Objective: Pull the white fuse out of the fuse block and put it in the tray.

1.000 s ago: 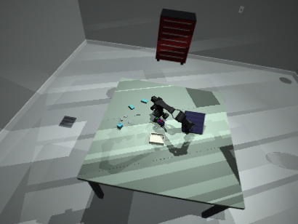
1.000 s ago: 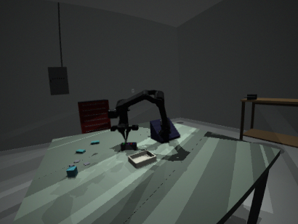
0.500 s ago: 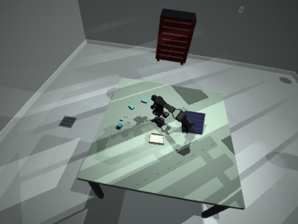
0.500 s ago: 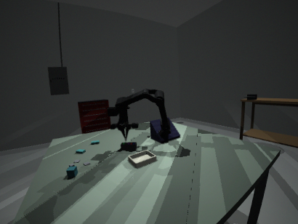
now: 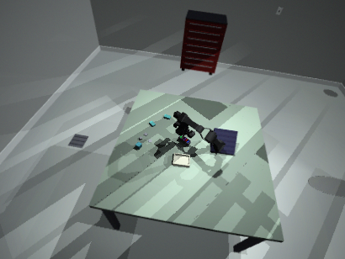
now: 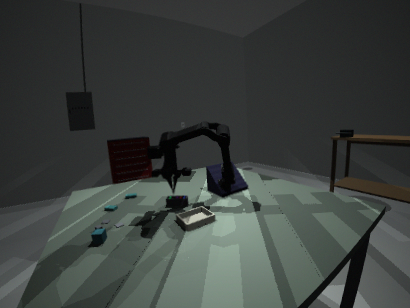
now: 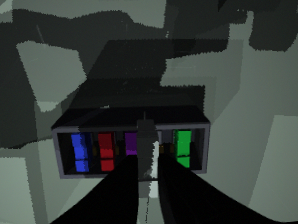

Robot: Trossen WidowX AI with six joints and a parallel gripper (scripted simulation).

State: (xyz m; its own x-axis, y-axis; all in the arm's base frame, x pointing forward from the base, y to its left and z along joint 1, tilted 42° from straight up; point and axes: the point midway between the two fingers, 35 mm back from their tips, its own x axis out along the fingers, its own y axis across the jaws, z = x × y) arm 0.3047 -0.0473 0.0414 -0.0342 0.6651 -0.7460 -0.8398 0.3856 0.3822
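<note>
My gripper tip is now 20 mm past the tray, 190 mm to the right of it and 90 mm above it.
</note>
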